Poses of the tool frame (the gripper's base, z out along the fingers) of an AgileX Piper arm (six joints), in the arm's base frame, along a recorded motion.
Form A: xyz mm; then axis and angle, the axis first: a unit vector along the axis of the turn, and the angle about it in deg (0 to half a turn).
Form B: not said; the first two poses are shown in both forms.
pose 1, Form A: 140.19 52.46 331.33 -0.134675 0.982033 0.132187 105.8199
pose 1, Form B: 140.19 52.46 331.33 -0.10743 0.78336 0.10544 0.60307
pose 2, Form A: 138.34 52.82 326.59 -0.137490 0.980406 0.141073 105.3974
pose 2, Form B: 138.34 52.82 326.59 -0.10937 0.77987 0.11222 0.60601
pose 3, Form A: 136.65 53.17 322.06 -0.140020 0.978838 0.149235 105.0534
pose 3, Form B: 136.65 53.17 322.06 -0.11113 0.77684 0.11844 0.60839
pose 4, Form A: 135.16 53.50 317.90 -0.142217 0.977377 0.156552 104.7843
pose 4, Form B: 135.16 53.50 317.90 -0.11267 0.77428 0.12402 0.61025
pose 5, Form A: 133.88 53.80 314.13 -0.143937 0.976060 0.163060 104.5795
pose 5, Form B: 133.88 53.80 314.13 -0.11387 0.77218 0.12900 0.61167
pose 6, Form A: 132.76 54.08 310.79 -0.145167 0.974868 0.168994 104.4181
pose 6, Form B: 132.76 54.08 310.79 -0.11472 0.77039 0.13355 0.61278
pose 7, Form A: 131.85 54.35 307.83 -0.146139 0.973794 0.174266 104.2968
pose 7, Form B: 131.85 54.35 307.83 -0.11539 0.76891 0.13760 0.61362
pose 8, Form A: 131.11 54.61 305.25 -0.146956 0.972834 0.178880 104.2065
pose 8, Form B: 131.11 54.61 305.25 -0.11597 0.76768 0.14116 0.61424
